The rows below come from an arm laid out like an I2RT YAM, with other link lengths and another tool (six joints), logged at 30 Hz.
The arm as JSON. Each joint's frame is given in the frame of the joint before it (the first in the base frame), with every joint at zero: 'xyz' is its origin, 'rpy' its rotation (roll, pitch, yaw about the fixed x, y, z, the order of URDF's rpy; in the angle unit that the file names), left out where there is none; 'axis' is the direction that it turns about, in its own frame. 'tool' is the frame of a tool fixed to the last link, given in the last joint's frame.
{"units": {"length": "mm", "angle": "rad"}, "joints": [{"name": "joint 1", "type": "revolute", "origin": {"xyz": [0.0, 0.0, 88.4]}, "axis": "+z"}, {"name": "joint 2", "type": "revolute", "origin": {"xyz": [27.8, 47.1, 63.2]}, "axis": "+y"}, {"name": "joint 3", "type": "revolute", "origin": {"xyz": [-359.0, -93.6, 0.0]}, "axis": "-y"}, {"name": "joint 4", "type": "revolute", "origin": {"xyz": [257.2, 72.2, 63.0]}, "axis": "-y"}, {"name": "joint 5", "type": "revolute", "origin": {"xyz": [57.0, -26.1, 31.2]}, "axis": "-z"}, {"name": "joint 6", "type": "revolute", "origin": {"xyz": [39.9, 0.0, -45.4]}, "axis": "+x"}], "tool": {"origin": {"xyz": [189.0, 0.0, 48.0], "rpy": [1.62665, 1.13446, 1.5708]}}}
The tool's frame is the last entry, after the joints.
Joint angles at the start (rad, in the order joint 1, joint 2, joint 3, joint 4, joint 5, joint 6):
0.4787, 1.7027, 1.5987, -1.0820, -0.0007, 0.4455
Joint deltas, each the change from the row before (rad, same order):
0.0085, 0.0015, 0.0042, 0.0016, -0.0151, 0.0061
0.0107, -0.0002, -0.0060, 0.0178, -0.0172, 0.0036
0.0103, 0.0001, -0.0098, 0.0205, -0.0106, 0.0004
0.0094, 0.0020, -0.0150, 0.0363, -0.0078, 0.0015
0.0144, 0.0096, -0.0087, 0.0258, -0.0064, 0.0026
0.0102, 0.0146, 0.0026, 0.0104, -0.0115, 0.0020
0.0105, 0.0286, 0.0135, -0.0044, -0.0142, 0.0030
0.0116, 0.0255, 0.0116, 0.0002, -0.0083, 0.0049
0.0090, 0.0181, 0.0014, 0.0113, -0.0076, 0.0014
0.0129, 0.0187, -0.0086, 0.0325, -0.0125, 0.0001
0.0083, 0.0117, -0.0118, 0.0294, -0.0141, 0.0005
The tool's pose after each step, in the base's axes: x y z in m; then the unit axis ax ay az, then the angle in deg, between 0 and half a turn. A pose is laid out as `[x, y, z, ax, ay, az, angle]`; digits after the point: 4 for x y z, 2 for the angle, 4 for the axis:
[0.4264, 0.2059, 0.2903, 0.1997, 0.9745, 0.1028, 164.02]
[0.4252, 0.2153, 0.2901, 0.1941, 0.9743, 0.1141, 164.21]
[0.4245, 0.2233, 0.2889, 0.1879, 0.9745, 0.1222, 164.21]
[0.4268, 0.2317, 0.2870, 0.1829, 0.9742, 0.1322, 163.74]
[0.4276, 0.2419, 0.2827, 0.1762, 0.9746, 0.1382, 163.79]
[0.4282, 0.2511, 0.2784, 0.1707, 0.9749, 0.1427, 164.39]
[0.4285, 0.2611, 0.2697, 0.1656, 0.9759, 0.1422, 165.87]
[0.4293, 0.2705, 0.2622, 0.1616, 0.9767, 0.1415, 166.91]
[0.4302, 0.2785, 0.2556, 0.1571, 0.9772, 0.1430, 167.52]
[0.4316, 0.2909, 0.2475, 0.1492, 0.9774, 0.1499, 167.89]
[0.4319, 0.3002, 0.2411, 0.1435, 0.9771, 0.1573, 168.26]

